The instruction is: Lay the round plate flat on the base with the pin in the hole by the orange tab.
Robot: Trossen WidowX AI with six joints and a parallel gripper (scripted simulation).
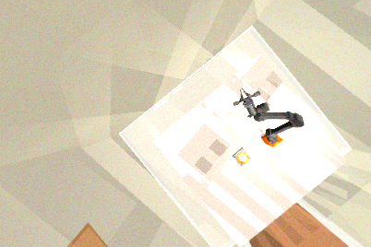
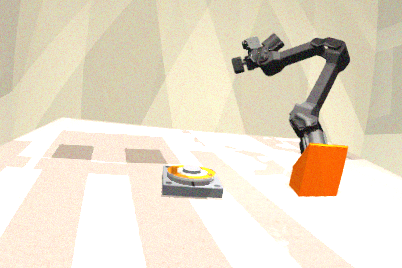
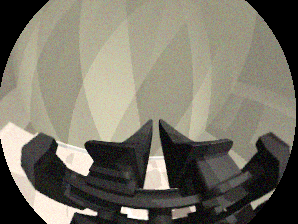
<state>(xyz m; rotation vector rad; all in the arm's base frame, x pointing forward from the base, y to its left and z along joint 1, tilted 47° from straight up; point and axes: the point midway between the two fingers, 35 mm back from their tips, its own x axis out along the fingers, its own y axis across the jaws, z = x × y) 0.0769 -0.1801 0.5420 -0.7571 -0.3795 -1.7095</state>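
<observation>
My gripper tip is now 58 cm to the right of the grey square base, 29 cm above it and 21 cm short of it.
</observation>
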